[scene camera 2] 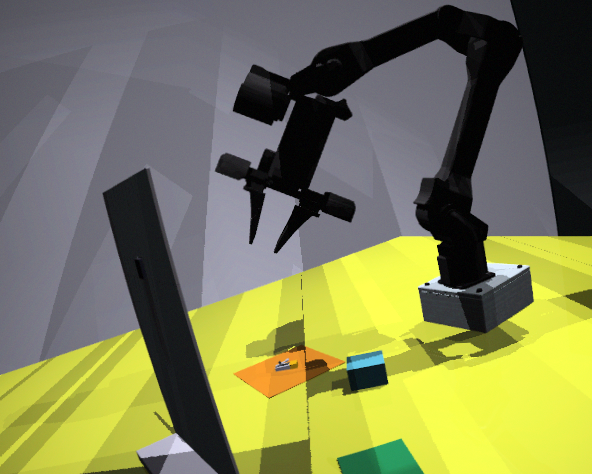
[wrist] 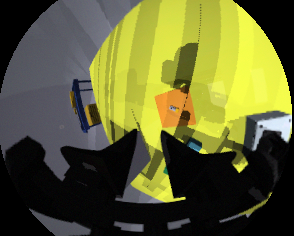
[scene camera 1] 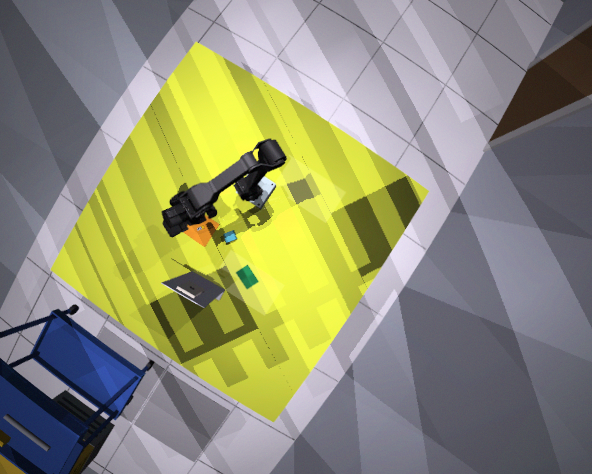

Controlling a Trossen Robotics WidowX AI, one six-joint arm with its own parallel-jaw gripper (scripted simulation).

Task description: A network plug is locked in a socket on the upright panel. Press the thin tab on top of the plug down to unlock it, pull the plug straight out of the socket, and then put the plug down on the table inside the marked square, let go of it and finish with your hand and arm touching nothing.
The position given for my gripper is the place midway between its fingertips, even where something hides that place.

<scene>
I see my gripper [scene camera 2: 262, 248] and an orange marked square [scene camera 2: 263, 377].
My gripper is seen too in the wrist view [wrist: 149, 132]. The orange marked square is seen too in the wrist view [wrist: 181, 98].
</scene>
